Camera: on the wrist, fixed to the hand. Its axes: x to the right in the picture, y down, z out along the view.
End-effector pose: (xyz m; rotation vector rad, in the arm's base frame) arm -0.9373 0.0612 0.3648 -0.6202 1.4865 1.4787
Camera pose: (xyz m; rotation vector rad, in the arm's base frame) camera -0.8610 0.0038 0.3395 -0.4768 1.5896 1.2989
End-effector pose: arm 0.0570 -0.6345 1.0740 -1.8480 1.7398 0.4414
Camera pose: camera 0.1341 -0.6361 1.1357 -1.6927 1.6900 0.2690
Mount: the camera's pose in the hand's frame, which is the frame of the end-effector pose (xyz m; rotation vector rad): -0.0269 -0.0865 -0.0393 0.2093 -0.0280 -0.0085
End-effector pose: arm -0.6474 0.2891 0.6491 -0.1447 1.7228 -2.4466
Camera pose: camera -0.6328 0.3589 0.7174 -0.1617 1.4461 -2.5976
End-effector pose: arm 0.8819 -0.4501 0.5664 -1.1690 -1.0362 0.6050
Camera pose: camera 0.8952 -0.5177 0.6371 -0.9747 -0.9759 0.7072
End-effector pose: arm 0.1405 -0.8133 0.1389 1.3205 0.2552 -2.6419
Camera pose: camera 0.1666 -0.7182 0.1436 1.3419 -0.0209 -2.7540
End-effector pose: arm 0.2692 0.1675 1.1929 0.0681 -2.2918 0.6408
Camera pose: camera 0.3344 0.1065 1.2352 0.1873 -2.2424 0.8784
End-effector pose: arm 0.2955 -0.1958 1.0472 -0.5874 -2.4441 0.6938
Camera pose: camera 0.3170 -0.2632 1.1161 -0.4872 -2.3588 0.9457
